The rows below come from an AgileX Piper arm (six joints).
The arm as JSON. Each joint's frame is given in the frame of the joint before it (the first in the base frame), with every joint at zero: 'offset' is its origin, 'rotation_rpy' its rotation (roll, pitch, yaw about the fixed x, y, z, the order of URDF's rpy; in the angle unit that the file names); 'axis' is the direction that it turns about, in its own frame. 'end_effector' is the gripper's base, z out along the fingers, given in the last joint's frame.
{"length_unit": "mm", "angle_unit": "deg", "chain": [
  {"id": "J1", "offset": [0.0, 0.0, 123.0], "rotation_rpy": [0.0, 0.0, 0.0], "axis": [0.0, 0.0, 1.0]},
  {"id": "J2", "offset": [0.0, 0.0, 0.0], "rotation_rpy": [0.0, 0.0, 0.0], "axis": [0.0, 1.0, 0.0]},
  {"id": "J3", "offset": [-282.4, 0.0, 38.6], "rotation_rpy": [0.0, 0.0, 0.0], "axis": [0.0, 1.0, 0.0]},
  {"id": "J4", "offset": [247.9, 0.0, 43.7], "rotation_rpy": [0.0, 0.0, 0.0], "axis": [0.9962, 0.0, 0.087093]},
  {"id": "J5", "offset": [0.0, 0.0, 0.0], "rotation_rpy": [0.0, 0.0, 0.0], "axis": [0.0, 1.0, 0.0]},
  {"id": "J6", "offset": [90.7, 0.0, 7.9], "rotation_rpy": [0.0, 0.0, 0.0], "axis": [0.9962, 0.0, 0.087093]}
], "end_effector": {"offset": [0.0, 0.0, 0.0], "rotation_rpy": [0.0, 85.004, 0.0]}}
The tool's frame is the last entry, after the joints.
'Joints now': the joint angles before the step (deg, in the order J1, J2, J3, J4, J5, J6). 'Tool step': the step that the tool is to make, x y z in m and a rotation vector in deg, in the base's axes. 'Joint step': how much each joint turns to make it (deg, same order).
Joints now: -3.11 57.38 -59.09 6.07 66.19 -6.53
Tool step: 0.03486 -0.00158 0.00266 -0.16 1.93 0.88
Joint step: 0.00 7.73 -5.52 0.24 -0.19 -1.02
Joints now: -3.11 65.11 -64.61 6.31 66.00 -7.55
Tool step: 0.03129 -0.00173 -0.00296 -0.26 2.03 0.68
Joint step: 0.00 6.81 -4.63 -0.01 -0.08 -0.78
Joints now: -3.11 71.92 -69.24 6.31 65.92 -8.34
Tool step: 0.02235 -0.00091 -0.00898 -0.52 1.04 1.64
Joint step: 0.00 4.64 -2.04 0.29 -1.40 -2.01
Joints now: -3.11 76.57 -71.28 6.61 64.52 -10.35
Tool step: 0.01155 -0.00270 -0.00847 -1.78 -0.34 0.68
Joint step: 0.00 2.13 0.00 -1.32 -2.49 -1.01
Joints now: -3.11 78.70 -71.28 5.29 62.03 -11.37
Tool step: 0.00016 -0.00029 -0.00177 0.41 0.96 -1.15
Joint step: 0.00 0.28 0.00 -0.21 0.59 1.34
